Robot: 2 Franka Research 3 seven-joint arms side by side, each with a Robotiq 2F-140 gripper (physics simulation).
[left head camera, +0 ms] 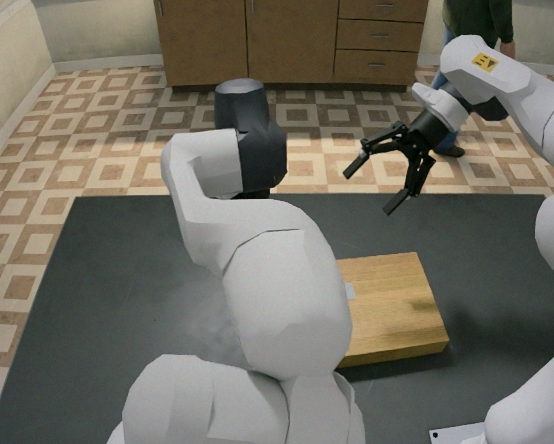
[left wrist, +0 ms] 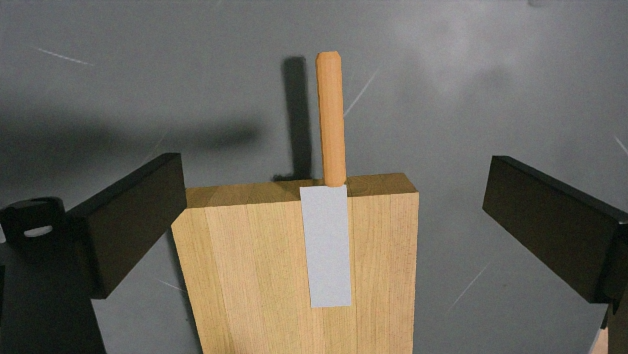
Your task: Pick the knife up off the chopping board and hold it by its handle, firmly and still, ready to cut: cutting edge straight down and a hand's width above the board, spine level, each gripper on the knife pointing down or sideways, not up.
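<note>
The knife [left wrist: 330, 210] lies flat, its grey blade on the chopping board [left head camera: 395, 310] [left wrist: 270, 260] and its orange wooden handle jutting past the board's edge over the table. In the left head camera view a small tip of the blade [left head camera: 350, 291] shows beside the left arm, which hides the rest. My left gripper [left wrist: 335, 181] is open and empty, its two dark fingers wide apart on either side of the knife and above it; the left arm hides its fingers in the left head camera view. My right gripper [left head camera: 370, 191] is open and empty, up beyond the board's far edge.
The dark table [left head camera: 125, 300] bears the board. The left arm [left head camera: 290, 295] reaches over the table at the board's left side. The right arm [left head camera: 520, 80] comes in from the upper right. Brown cabinets [left head camera: 290, 40] and a standing person [left head camera: 475, 25] are beyond the table.
</note>
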